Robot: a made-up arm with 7 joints.
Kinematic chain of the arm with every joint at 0, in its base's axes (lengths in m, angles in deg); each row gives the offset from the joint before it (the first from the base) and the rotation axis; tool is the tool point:
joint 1: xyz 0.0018 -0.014 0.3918 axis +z
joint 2: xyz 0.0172 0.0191 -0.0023 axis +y
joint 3: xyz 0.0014 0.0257 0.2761 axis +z
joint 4: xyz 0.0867 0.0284 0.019 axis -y
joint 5: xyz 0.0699 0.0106 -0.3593 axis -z
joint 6: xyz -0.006 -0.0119 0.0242 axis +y
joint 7: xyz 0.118 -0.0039 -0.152 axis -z
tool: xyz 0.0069 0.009 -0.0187
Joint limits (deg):
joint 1: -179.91..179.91
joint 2: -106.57..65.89
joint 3: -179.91..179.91
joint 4: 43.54..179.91
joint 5: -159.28..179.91
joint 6: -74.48..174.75
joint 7: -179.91..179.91
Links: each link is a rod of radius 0.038 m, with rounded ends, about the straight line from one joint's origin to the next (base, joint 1, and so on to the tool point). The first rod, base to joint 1, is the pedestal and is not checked.
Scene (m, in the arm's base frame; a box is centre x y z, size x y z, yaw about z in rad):
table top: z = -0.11
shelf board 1: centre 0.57 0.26 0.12 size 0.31 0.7 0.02 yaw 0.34
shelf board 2: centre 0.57 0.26 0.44 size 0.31 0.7 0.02 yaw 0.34
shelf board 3: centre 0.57 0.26 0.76 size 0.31 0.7 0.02 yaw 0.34
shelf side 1: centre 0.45 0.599 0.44 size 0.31 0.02 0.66 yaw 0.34
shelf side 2: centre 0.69 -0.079 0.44 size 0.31 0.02 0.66 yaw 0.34
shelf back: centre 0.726 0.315 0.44 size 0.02 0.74 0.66 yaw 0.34
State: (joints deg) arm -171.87 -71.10 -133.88 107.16 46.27 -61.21 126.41
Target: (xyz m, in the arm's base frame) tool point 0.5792 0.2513 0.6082
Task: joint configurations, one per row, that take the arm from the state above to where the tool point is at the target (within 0.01 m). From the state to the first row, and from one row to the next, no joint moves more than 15 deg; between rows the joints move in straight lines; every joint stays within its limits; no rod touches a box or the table.
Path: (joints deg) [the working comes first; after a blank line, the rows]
Joints at the target: -165.97 -48.90 -127.47 115.51 37.76 -57.97 126.34
Straight joint move there: touches shelf board 2.

1: -173.88 -65.00 -133.37 94.61 57.62 -64.53 126.20
2: -175.89 -58.90 -132.85 82.06 68.97 -67.84 125.99
3: -177.90 -52.80 -132.34 69.50 80.32 -71.16 125.78
4: -179.91 -46.71 -131.83 56.95 91.67 -74.48 125.58
5: -178.89 -32.34 -129.54 60.20 90.13 -74.48 125.28
6: -177.86 -17.98 -127.26 63.45 88.59 -74.48 124.99
7: -176.84 -3.62 -124.97 66.71 87.04 -74.48 124.70
8: -174.12 -14.94 -125.60 78.91 74.72 -70.35 125.11
9: -171.41 -26.26 -126.22 91.11 62.40 -66.23 125.52
10: -168.69 -37.58 -126.85 103.31 50.08 -62.10 125.93
11: -165.97 -48.90 -127.47 115.51 37.76 -57.97 126.34

